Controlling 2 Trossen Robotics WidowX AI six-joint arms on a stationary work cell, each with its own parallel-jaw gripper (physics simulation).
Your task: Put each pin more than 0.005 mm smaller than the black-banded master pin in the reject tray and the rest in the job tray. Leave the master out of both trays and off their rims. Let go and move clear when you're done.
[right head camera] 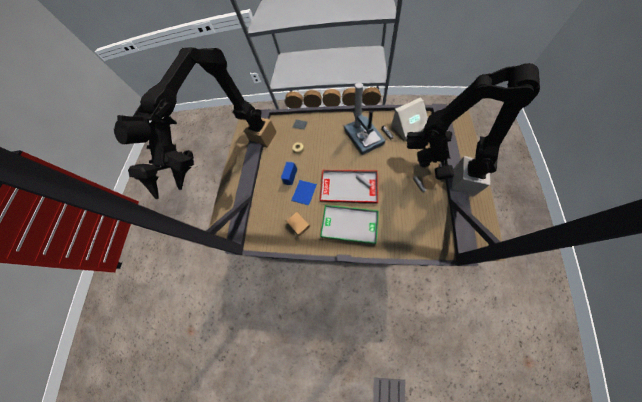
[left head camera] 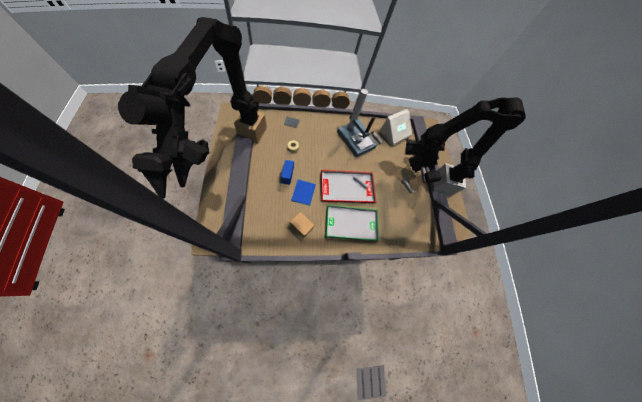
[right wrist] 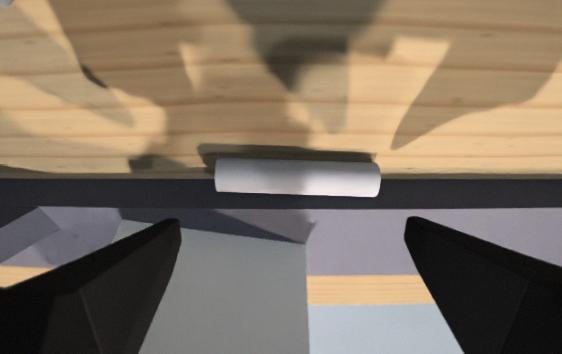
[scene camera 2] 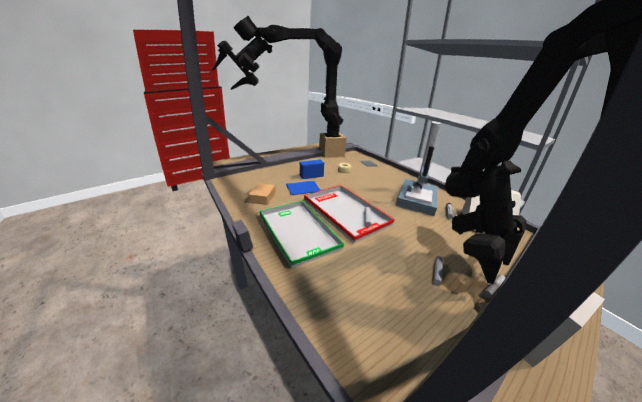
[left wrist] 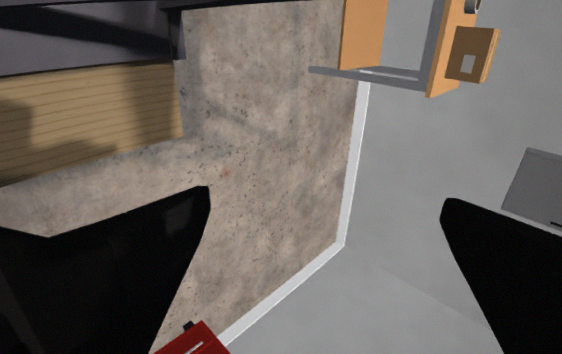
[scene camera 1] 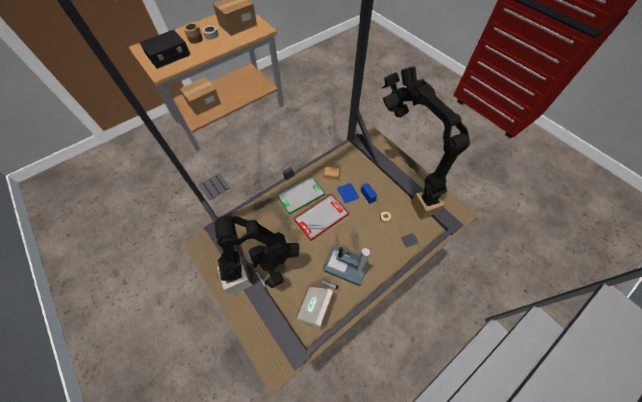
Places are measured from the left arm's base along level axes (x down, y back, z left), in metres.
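Pixels of known places: left gripper, fingertip midpoint: [right head camera: 169,193] [left head camera: 173,192] [scene camera 2: 222,80] [left wrist: 325,203]; right gripper, fingertip midpoint: [right head camera: 444,167] [left head camera: 427,171] [right wrist: 294,229] [scene camera 2: 499,273] [scene camera 1: 260,275]; left arm's base, link origin: [right head camera: 257,125] [left head camera: 249,118] [scene camera 2: 332,135] [scene camera 1: 430,199]; right arm's base, link origin: [right head camera: 476,170] [left head camera: 455,175] [scene camera 1: 232,273].
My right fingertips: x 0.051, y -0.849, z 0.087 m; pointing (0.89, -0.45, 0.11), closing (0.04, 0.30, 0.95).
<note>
Ahead of a thing's pixels: the offset from my right fingertips to its top centre.
One grey pin {dz -0.159, dx +0.023, dy +0.297 m} [left head camera: 360,182] [right head camera: 364,180] [scene camera 2: 367,217] lies in the red-rimmed reject tray {dz -0.204, dx +0.022, dy +0.344 m} [left head camera: 347,201] [right head camera: 349,201] [scene camera 2: 375,229]. The green-rimmed job tray {dz -0.356, dx +0.024, dy +0.284 m} [left head camera: 352,239] [right head camera: 348,242] [scene camera 2: 317,254] shows no pin. Another pin {dz -0.092, dx +0.025, dy +0.072 m} [right head camera: 420,184] [scene camera 2: 438,270] lies on the table right of the trays. A pin {dz +0.004, dx +0.025, dy -0.005 m} [right wrist: 297,177] [scene camera 2: 494,287] lies beside the dark side rail. A pin with dark marking {dz +0.123, dx +0.024, dy +0.273 m} [right head camera: 387,132] [scene camera 1: 329,284], seemingly the master, lies between gauge and readout. My right gripper [right wrist: 294,229] [scene camera 2: 500,272] is open above the rail-side pin. My left gripper [left head camera: 172,190] [scene camera 2: 224,78] is open, raised at the far left.
A gauge stand [scene camera 1: 345,274] [scene camera 2: 417,203] and a lit readout box [scene camera 1: 316,306] stand at the table's back right in the head views. A blue block {dz -0.243, dx -0.015, dy +0.609 m} [left head camera: 287,172], blue sheet {dz -0.294, dx +0.038, dy +0.517 m} [left head camera: 303,192], tan block {dz -0.432, dx +0.013, dy +0.476 m} [left head camera: 302,224], yellow ring {dz -0.099, dx +0.017, dy +0.638 m} [left head camera: 293,141] and grey plate {dz +0.043, dx +0.039, dy +0.701 m} [left head camera: 292,122] lie left of them.
</note>
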